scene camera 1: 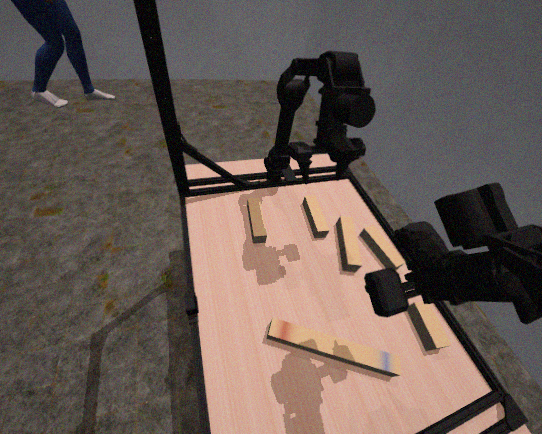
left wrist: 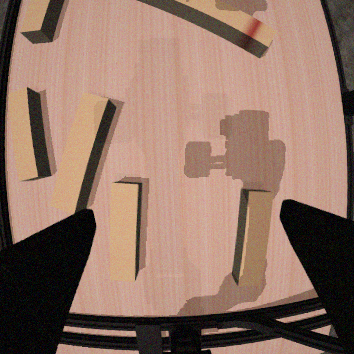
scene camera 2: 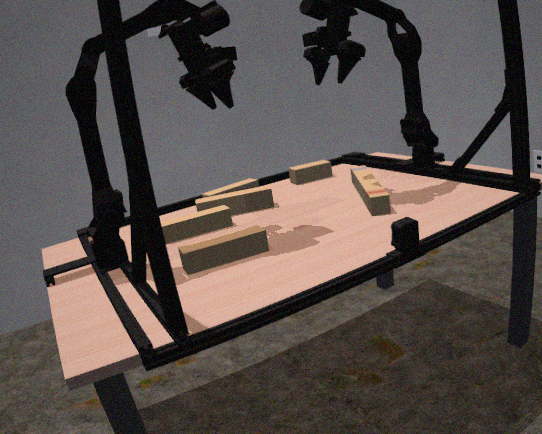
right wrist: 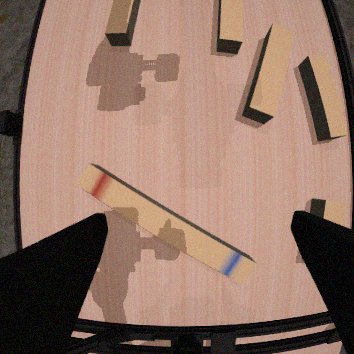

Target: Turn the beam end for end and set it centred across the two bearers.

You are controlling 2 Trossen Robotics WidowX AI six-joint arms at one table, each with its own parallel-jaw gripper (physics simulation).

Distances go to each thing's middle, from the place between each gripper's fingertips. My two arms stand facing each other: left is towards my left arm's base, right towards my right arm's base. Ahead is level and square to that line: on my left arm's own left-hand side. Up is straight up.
Labels:
My left gripper is now 340 mm to the left of the beam (scene camera 1: 293,335), 260 mm above it and 40 mm past it.
The beam is 27 cm below my right hand, 5 cm to the right of it and 4 cm behind it.

